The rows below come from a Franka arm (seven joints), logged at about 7 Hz.
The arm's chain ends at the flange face. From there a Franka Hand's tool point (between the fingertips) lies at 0.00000 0.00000 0.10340 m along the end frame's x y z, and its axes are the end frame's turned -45 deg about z.
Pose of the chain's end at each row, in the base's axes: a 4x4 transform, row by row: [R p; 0 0 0 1], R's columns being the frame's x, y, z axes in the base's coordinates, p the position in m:
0.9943 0.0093 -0.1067 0.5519; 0.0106 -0.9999 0.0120 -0.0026; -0.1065 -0.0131 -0.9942 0.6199; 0 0 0 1
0.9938 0.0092 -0.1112 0.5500; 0.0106 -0.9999 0.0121 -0.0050; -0.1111 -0.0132 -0.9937 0.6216; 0 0 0 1
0.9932 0.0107 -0.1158 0.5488; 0.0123 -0.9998 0.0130 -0.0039; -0.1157 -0.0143 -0.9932 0.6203; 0 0 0 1
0.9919 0.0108 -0.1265 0.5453; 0.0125 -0.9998 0.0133 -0.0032; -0.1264 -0.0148 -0.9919 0.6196; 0 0 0 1
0.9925 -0.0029 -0.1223 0.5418; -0.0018 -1.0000 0.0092 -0.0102; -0.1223 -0.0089 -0.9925 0.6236; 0 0 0 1
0.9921 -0.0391 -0.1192 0.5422; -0.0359 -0.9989 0.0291 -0.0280; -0.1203 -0.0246 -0.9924 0.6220; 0 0 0 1
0.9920 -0.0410 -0.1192 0.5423; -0.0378 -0.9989 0.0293 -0.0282; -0.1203 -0.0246 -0.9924 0.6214; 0 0 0 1
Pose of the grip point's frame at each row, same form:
0.6965 0.7097 -0.1067 0.5409; 0.7145 -0.6995 0.0120 -0.0014; -0.0660 -0.0846 -0.9942 0.5171; 0 0 0 1
0.6962 0.7092 -0.1112 0.5385; 0.7145 -0.6995 0.0121 -0.0037; -0.0692 -0.0879 -0.9937 0.5189; 0 0 0 1
0.6947 0.7099 -0.1158 0.5368; 0.7157 -0.6983 0.0130 -0.0026; -0.0717 -0.0919 -0.9932 0.5176; 0 0 0 1
0.6937 0.7090 -0.1265 0.5322; 0.7158 -0.6981 0.0133 -0.0018; -0.0789 -0.0998 -0.9919 0.5170; 0 0 0 1
0.7039 0.6998 -0.1223 0.5292; 0.7058 -0.7084 0.0092 -0.0092; -0.0802 -0.0928 -0.9925 0.5210; 0 0 0 1
0.7292 0.6739 -0.1192 0.5299; 0.6809 -0.7317 0.0291 -0.0250; -0.0677 -0.1025 -0.9924 0.5194; 0 0 0 1
0.7304 0.6725 -0.1192 0.5300; 0.6796 -0.7331 0.0293 -0.0252; -0.0677 -0.1025 -0.9924 0.5188; 0 0 0 1

